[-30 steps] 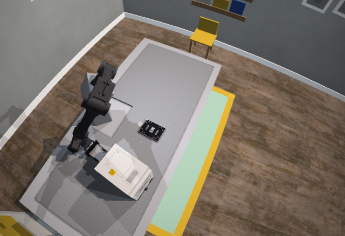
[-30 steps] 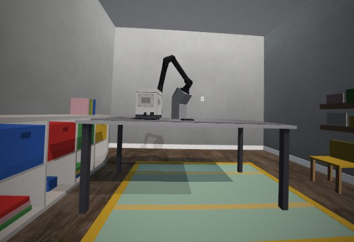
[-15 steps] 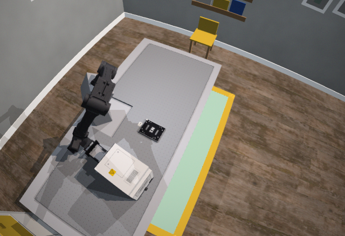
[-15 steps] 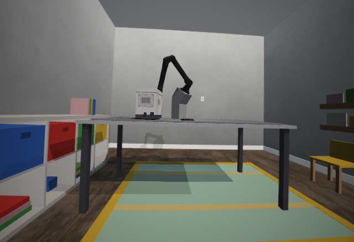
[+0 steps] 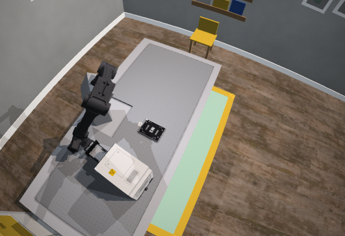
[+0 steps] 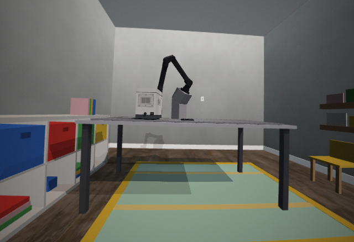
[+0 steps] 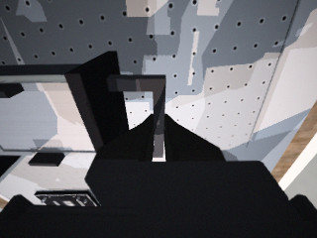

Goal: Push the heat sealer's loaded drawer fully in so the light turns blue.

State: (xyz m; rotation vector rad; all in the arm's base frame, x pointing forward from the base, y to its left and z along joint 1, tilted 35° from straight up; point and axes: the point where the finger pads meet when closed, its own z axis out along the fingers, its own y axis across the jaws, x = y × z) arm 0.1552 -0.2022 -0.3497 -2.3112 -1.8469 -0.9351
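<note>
The dark sealer drawer lies 110 mm ahead of my hand, 10 mm to the right of it and 10 mm below it.
</note>
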